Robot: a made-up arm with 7 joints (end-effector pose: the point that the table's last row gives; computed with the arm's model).
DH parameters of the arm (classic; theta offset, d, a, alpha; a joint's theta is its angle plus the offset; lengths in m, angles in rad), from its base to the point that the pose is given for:
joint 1: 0 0.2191 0 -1.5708
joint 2: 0 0 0 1.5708
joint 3: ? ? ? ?
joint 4: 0 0 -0.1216 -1.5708
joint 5: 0 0.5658 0 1.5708
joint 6: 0 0 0.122 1.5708
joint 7: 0 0 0 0
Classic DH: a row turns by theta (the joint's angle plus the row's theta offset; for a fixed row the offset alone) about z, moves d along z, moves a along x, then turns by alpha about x.
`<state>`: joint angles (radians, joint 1 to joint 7).
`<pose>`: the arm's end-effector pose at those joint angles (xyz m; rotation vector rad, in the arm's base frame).
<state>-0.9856 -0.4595 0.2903 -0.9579 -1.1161 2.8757 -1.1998</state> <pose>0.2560 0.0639 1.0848 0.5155 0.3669 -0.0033</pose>
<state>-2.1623 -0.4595 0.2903 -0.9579 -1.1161 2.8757 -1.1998</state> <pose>0.1573 -0.2118 1.0848 0.6696 0.0202 -1.1386</pose>
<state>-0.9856 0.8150 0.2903 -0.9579 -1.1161 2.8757 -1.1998</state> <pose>0.6788 -0.5743 0.3875 1.5775 1.0714 0.0114</pose>
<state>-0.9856 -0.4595 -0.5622 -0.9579 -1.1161 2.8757 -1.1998</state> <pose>-0.0911 -0.1973 1.0976 0.8253 -0.1566 -0.6211</pose>
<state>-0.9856 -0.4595 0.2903 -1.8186 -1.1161 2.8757 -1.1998</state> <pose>0.5357 -0.2376 0.7675 1.0974 0.9782 -0.1776</pose>
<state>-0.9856 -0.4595 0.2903 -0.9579 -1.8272 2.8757 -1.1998</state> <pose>0.3111 0.0191 1.0439 0.2994 0.3569 -0.6926</pose>
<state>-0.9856 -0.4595 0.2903 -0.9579 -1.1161 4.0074 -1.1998</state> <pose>0.1883 0.0579 0.9730 -0.5404 0.7006 0.2863</pose>
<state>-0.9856 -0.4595 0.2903 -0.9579 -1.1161 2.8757 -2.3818</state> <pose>0.2560 0.0639 1.0848 0.2369 0.6270 -1.1437</pose>
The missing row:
joint 3: 0 0.2511 0.1254 1.5708
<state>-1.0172 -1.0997 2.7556 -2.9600 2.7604 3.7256 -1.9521</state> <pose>0.1670 -0.0302 -0.0744 1.4479 0.7468 0.2073</pose>
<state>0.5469 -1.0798 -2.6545 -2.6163 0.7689 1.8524 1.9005</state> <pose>0.1187 -0.2289 -0.3794 1.0982 0.8932 1.7512</pose>
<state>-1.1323 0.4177 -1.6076 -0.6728 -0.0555 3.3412 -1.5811</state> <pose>-0.1078 -0.4166 0.9745 0.6508 0.1297 -1.2881</pose>
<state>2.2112 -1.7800 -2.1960 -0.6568 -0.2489 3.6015 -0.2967</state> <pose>0.6289 -0.4681 -0.0722 1.9730 -1.3208 1.8625</pose>
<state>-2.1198 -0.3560 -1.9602 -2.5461 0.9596 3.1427 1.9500</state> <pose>-0.3053 0.4943 0.0045 2.7686 -1.1815 -0.8563</pose>
